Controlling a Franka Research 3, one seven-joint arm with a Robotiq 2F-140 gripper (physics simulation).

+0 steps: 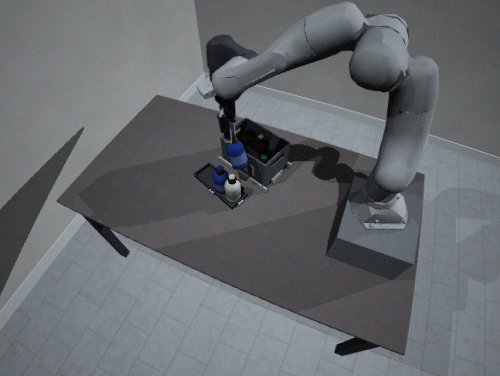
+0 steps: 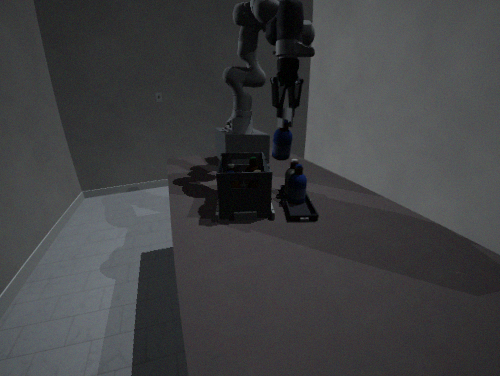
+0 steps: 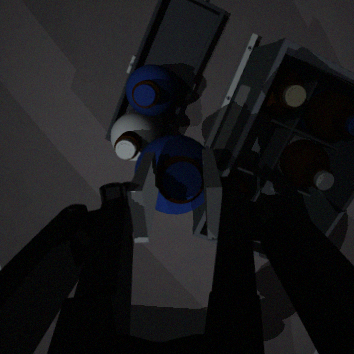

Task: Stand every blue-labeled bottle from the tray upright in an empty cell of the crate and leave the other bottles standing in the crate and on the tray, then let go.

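My gripper (image 1: 228,131) (image 2: 285,120) (image 3: 179,169) is shut on the neck of a blue-labeled bottle (image 1: 237,154) (image 2: 282,144) (image 3: 175,149). It holds the bottle in the air, near the side of the crate (image 1: 273,171) (image 2: 245,197) (image 3: 276,65) that faces the tray (image 1: 202,173) (image 2: 301,218) (image 3: 180,30). Another blue bottle (image 1: 220,181) (image 2: 297,188) (image 3: 162,87) stands on the tray beside a white bottle (image 1: 232,190) (image 2: 289,175) (image 3: 131,126). Brown bottles stand in crate cells, with a green cap (image 1: 264,158) (image 2: 253,160), a cream cap (image 3: 295,95), a grey cap (image 3: 324,180) and a blue cap (image 3: 350,125). Some cells are dark or hidden.
The crate and the tray stand side by side on the brown table (image 1: 200,235) (image 2: 280,290), with a narrow gap between them. The crate's walls rise above the tray. The arm's grey base block (image 1: 370,250) (image 2: 250,146) stands at one end of the table.
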